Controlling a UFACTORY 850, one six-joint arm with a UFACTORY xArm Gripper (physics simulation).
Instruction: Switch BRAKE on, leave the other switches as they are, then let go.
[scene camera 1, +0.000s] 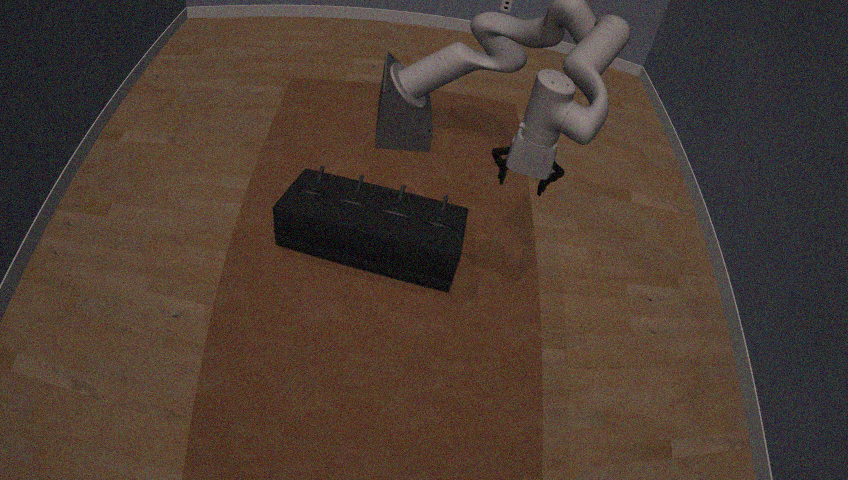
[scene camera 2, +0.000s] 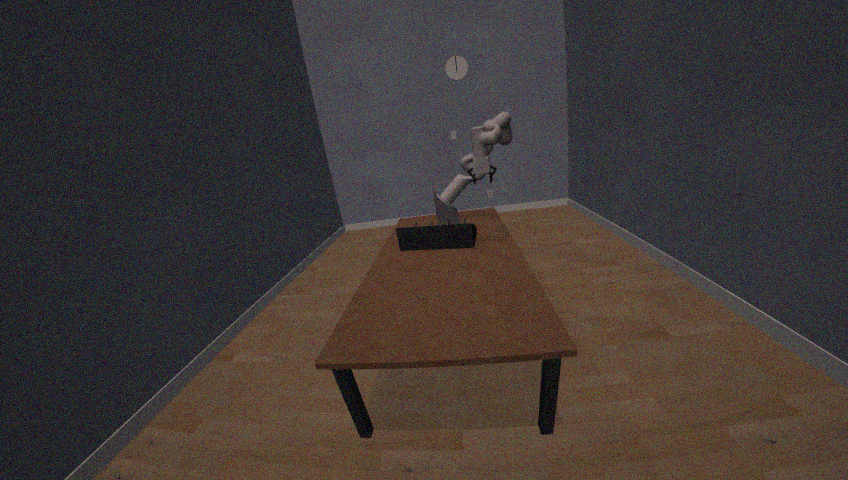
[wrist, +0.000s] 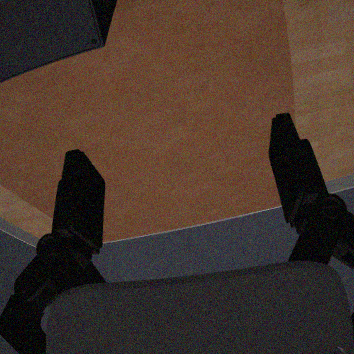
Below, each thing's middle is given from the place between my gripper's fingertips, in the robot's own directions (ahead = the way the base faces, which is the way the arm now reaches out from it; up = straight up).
Right now my hand is 310 mm to the left of the black switch box (scene camera 1: 412, 240), 310 mm above it and 150 mm past it.
